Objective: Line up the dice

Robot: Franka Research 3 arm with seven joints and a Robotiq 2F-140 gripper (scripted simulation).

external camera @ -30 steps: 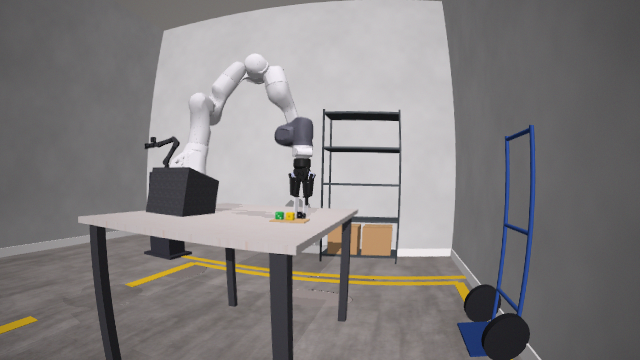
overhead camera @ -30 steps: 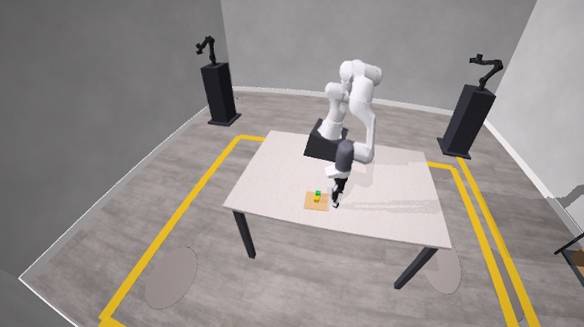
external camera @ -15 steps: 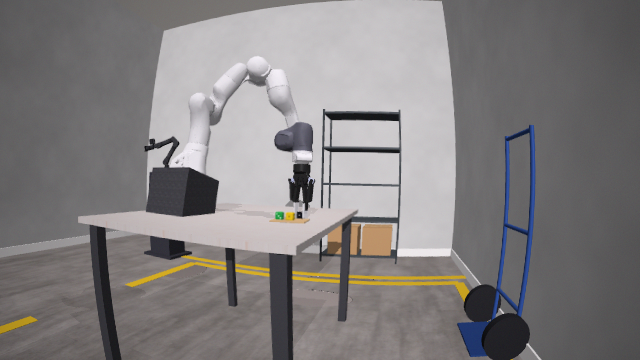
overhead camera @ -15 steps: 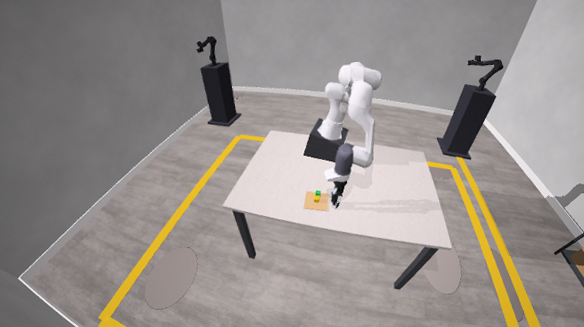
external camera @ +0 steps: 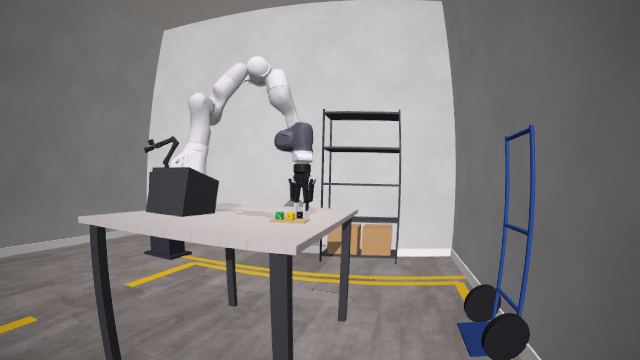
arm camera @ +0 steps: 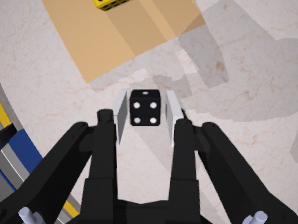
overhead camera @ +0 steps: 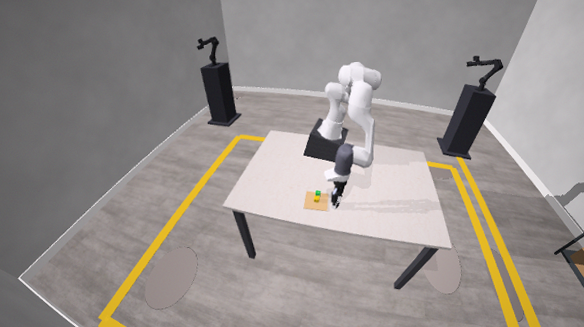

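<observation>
Right now my hand is 2 cm above the black die. Round my hand: yellow die 1 cm behind, 12 cm to the right, 2 cm below; green die 5 cm behind, 12 cm to the right, 2 cm below; tan mat 1 cm behind, 12 cm to the right, 3 cm below.
</observation>
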